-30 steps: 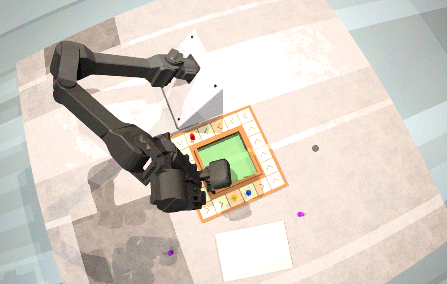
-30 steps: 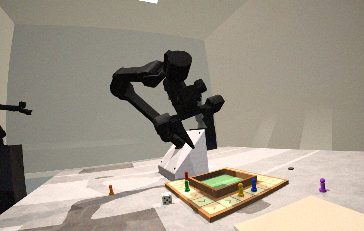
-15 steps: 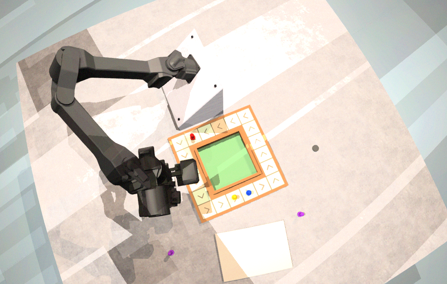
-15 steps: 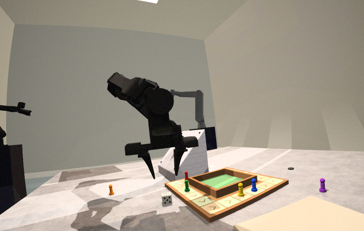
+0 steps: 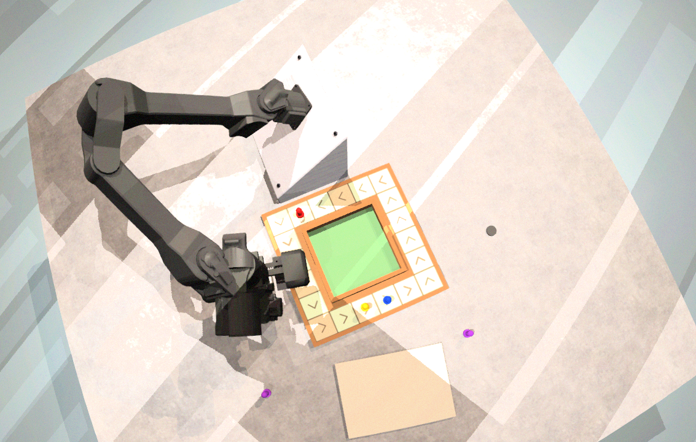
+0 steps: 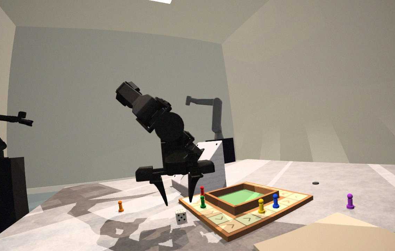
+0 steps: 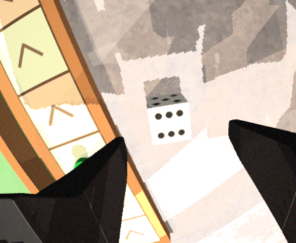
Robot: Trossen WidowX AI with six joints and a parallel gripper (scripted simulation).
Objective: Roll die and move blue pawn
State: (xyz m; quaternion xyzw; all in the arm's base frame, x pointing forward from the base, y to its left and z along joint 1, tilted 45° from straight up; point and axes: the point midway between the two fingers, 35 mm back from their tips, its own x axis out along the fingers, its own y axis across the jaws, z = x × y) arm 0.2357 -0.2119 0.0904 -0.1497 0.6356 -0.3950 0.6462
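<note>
Now: gripper tip 3 cm above the white die. From my gripper tip the other things lie so: green pawn 7 cm to the left, 2 cm below, 1 cm behind; red pawn 13 cm to the left, 9 cm behind, 2 cm below; yellow pawn 15 cm to the left, 13 cm ahead, 2 cm below.
</note>
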